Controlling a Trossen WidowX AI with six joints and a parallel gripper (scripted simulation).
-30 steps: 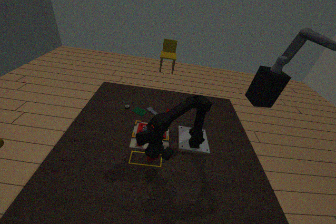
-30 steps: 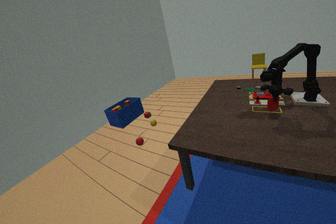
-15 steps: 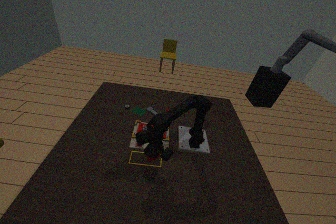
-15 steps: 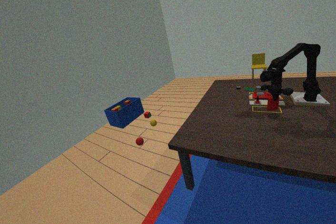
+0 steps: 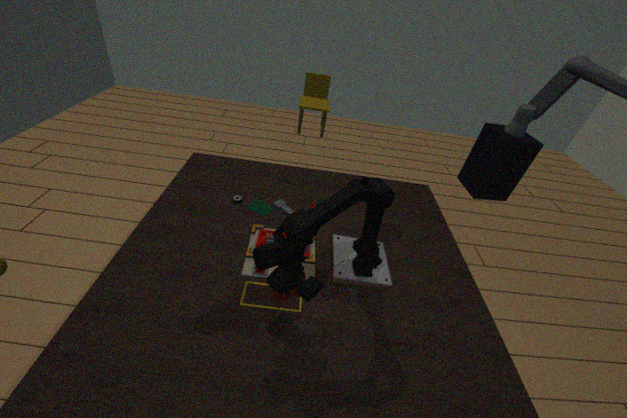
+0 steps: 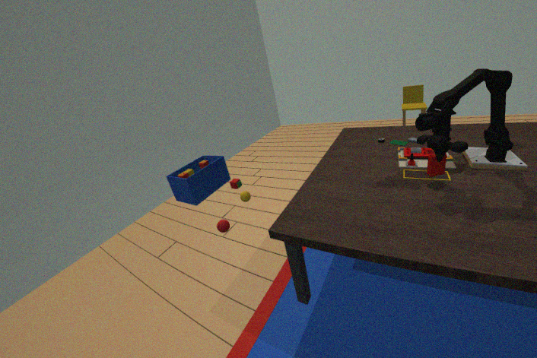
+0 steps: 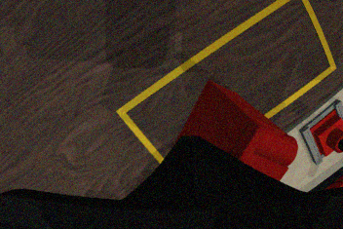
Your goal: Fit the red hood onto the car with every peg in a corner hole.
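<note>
Right now my gripper tip is 3 cm to the left of the red hood and 3 cm above it. Also, from my gripper tip: grey piece: 45 cm to the right, 7 cm below, 2 cm ahead; then green plate: 45 cm to the right, 12 cm ahead, 8 cm below; then grey jig plate: 22 cm to the right, 7 cm below, 3 cm ahead.
</note>
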